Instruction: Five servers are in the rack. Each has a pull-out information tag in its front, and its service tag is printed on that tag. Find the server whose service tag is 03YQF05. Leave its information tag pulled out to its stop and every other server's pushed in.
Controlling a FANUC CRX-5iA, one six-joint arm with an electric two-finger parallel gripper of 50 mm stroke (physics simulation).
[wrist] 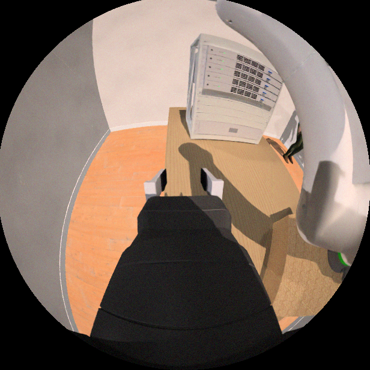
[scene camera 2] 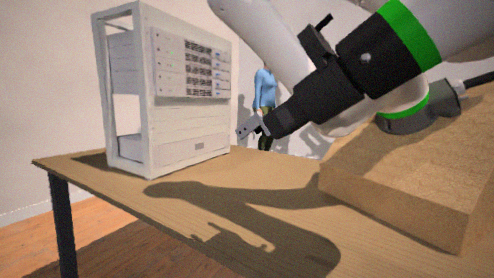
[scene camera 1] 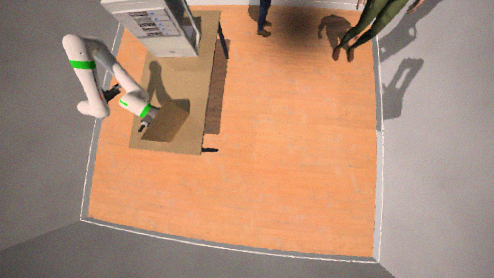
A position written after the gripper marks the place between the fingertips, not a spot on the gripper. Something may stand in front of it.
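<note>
Scene camera 2 shows the gripper (scene camera 2: 247, 132) together with a white rack (scene camera 2: 159, 55). In the wrist view, the rack (wrist: 229, 77) appears again, and so does the gripper (wrist: 183, 175).
</note>
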